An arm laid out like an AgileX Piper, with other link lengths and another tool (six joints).
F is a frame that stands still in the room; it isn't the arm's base.
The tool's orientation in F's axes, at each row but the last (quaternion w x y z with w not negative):
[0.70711, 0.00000, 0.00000, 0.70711]
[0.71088, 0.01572, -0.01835, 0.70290]
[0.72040, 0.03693, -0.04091, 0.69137]
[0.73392, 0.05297, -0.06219, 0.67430]
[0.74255, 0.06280, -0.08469, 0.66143]
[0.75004, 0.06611, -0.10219, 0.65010]
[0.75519, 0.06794, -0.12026, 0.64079]
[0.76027, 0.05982, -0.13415, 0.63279]
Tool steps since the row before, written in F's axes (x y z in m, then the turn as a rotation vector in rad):
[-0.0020, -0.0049, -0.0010, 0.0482, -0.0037, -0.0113]
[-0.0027, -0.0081, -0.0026, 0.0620, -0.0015, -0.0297]
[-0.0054, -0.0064, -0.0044, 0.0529, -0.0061, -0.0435]
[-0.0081, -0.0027, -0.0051, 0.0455, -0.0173, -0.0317]
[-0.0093, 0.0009, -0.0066, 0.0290, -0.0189, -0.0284]
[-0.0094, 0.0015, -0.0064, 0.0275, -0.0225, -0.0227]
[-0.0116, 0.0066, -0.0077, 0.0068, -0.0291, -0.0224]
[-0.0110, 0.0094, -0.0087, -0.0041, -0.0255, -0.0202]
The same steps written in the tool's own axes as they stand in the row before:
[-0.0049, 0.0020, -0.0010, -0.0037, -0.0482, -0.0113]
[-0.0082, 0.0026, -0.0022, -0.0022, -0.0619, -0.0298]
[-0.0071, 0.0051, -0.0036, -0.0087, -0.0530, -0.0430]
[-0.0042, 0.0079, -0.0044, -0.0184, -0.0466, -0.0294]
[-0.0015, 0.0095, -0.0062, -0.0211, -0.0305, -0.0251]
[-0.0013, 0.0097, -0.0059, -0.0234, -0.0297, -0.0187]
[0.0025, 0.0129, -0.0080, -0.0327, -0.0105, -0.0147]
[0.0047, 0.0133, -0.0094, -0.0304, 0.0007, -0.0122]

